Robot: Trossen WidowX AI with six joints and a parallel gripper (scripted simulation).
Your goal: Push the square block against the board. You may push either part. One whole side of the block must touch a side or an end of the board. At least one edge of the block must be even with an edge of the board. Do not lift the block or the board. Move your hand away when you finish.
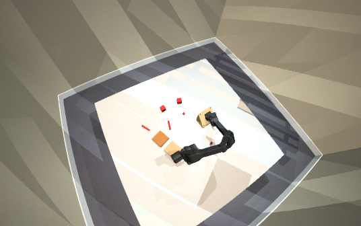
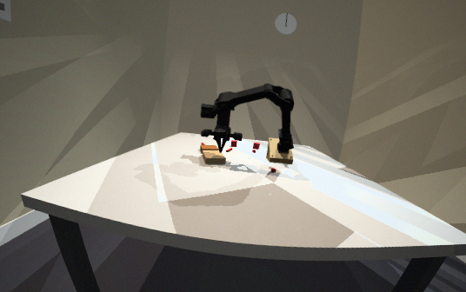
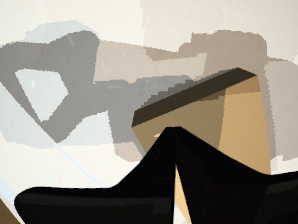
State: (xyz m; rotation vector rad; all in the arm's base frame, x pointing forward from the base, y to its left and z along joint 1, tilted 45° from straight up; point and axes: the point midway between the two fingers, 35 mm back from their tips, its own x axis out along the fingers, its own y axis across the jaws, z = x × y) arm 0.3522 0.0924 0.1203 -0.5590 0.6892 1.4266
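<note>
Right now my gripper tip is 40 mm short of the tan board, 60 mm to the left of it and 40 mm above it. Round my gripper tip: orange square block: 80 mm ahead, 210 mm to the right, 40 mm below.
</note>
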